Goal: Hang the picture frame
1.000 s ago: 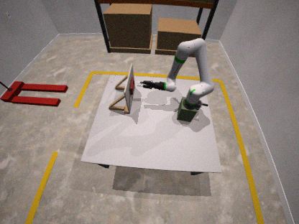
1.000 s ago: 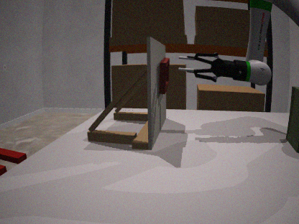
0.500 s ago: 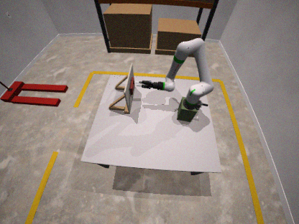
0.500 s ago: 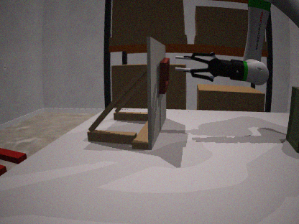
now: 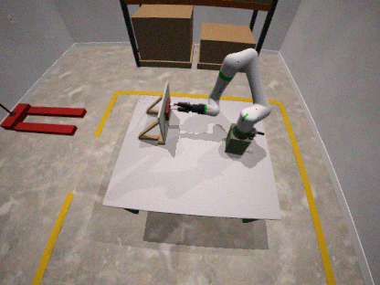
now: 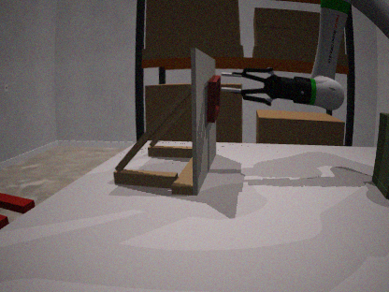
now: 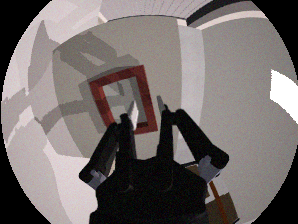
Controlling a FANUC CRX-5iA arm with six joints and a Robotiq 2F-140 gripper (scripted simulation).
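Right now my hand is 6 cm short of the red picture frame, 5 cm above it and 1 cm to the right of it. From my hand the other things lie so: grey wall panel (10 cm below, 8 cm ahead, 1 cm to the left).
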